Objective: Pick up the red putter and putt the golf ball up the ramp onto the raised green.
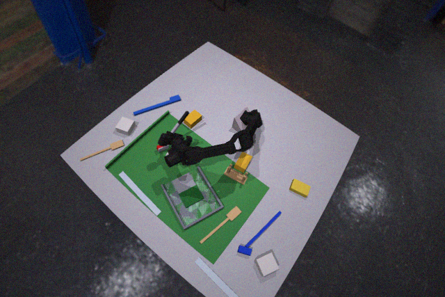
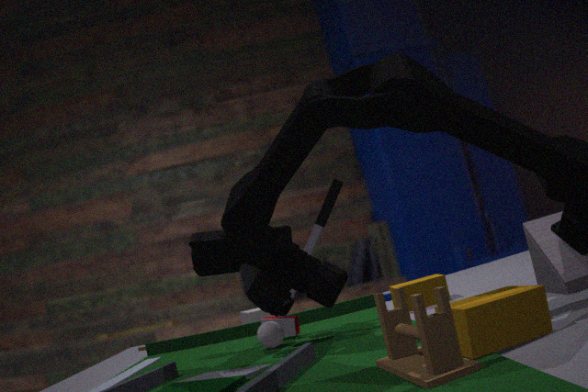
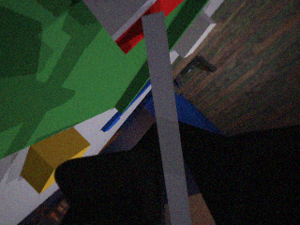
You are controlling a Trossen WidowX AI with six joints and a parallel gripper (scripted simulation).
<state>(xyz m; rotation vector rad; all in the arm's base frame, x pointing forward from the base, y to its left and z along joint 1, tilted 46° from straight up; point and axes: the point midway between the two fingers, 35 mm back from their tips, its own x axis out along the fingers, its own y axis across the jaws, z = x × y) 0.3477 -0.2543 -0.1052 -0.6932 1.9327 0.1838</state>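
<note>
The white golf ball lies 8 cm below my gripper tip, 8 cm ahead of it and 6 cm to the left of it. The rest, counted from my gripper tip: wooden stand (41 cm to the left, 7 cm below, 3 cm behind).
</note>
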